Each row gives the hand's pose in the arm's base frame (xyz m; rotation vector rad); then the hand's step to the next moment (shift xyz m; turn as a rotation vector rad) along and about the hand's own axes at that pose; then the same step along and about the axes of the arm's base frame.
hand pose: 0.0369 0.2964 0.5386 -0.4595 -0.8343 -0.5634
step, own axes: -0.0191 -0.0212 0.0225 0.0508 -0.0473 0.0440
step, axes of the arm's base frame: -0.0362 0.0024 0.0016 -0.0267 -0.0247 0.0737
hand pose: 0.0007 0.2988 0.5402 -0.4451 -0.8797 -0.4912
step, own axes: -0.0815 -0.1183 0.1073 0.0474 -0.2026 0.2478
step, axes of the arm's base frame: -0.1780 -0.0172 0.0137 -0.2428 -0.0352 0.2110
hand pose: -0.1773 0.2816 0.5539 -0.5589 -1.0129 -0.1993
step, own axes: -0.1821 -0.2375 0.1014 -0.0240 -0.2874 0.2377
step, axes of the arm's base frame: -0.2684 -0.1640 -0.0300 -0.3074 -0.1189 0.1762
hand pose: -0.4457 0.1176 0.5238 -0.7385 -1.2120 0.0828
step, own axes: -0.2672 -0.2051 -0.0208 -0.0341 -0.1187 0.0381
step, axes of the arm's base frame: -0.1485 -0.2833 -0.1075 -0.0839 -0.0879 0.0439
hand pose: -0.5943 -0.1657 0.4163 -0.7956 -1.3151 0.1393
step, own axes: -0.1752 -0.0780 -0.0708 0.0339 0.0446 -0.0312
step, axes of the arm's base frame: -0.0129 -0.1791 -0.0978 0.0527 0.0365 -0.0001
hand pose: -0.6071 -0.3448 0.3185 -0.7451 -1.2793 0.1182
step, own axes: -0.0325 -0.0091 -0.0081 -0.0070 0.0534 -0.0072
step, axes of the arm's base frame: -0.0059 -0.0259 -0.0223 0.0211 0.0343 -0.0364
